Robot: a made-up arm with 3 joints. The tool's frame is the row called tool. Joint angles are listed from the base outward. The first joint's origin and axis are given. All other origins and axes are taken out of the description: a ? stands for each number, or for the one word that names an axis. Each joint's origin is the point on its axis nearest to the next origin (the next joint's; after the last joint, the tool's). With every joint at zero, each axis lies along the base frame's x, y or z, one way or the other. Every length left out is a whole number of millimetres.
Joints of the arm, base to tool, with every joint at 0 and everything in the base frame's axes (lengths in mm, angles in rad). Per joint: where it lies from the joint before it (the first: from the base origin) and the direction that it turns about. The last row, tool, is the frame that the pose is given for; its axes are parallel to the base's.
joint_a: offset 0 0 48 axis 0 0 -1
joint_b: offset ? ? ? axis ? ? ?
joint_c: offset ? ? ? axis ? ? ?
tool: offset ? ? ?
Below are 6 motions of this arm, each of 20 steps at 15 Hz.
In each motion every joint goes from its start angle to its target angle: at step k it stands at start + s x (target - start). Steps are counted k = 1, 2, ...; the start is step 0. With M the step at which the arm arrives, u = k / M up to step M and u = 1 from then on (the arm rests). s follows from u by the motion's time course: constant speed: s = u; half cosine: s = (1 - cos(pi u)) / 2; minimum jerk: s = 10 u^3 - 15 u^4 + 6 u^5.
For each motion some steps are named. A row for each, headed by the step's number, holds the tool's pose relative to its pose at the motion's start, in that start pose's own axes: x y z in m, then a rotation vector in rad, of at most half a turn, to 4 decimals.
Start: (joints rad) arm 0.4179 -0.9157 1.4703
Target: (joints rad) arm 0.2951 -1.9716 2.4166
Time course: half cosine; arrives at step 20
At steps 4, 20:
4: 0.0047 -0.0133 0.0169 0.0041 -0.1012 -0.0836
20: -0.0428 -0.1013 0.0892 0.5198 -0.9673 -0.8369

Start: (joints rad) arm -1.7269 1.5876 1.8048
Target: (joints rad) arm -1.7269 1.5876 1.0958
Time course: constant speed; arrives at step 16
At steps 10, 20:
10: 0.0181 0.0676 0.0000 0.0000 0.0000 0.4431
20: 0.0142 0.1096 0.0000 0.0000 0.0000 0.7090

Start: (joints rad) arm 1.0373 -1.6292 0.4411
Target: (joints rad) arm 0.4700 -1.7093 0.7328
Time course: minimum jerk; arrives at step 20
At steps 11, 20:
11: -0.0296 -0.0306 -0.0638 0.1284 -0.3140 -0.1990
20: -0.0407 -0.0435 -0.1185 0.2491 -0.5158 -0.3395

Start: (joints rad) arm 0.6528 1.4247 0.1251
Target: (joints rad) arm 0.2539 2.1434 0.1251
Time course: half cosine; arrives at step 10
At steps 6, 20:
6: -0.0819 0.0458 -0.0054 0.4313 0.3188 -0.0234
20: -0.1283 0.0764 0.0142 0.6537 0.4836 -0.0862

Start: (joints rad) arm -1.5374 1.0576 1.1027
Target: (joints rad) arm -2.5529 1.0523 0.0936
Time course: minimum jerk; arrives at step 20
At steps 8, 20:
8: 0.0349 -0.0039 0.0715 -0.2300 0.1650 0.4767
20: 0.0497 0.0248 0.1871 -0.5456 0.7914 1.4372

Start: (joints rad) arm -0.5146 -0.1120 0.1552
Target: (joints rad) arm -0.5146 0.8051 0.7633
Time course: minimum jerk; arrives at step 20
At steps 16, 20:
16: -0.0858 0.0835 -0.1172 0.7913 0.3741 -0.5364
20: -0.0927 0.0932 -0.1211 0.8341 0.4125 -0.5644

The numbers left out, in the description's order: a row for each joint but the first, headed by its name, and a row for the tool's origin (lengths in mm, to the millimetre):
joint_b: xyz -280 168 0, axis 1 0 0
joint_c: xyz 0 -53 -104, axis 0 0 -1
tool: xyz 141 -74 0

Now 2 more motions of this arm.
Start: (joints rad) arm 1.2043 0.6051 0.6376
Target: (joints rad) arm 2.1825 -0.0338 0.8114
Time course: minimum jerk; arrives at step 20
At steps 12, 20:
12: -0.0339 0.0830 0.0135 -0.1599 -0.4673 -0.7393
20: -0.0511 0.1430 0.0214 -0.2575 -0.6077 -1.1211

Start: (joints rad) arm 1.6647 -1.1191 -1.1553
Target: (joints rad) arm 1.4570 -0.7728 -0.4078
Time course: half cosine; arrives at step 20
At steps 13, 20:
13: -0.0451 -0.0467 -0.0221 0.0619 -0.2771 -0.4572
20: -0.0655 -0.0581 -0.0393 0.1276 -0.3689 -0.6161

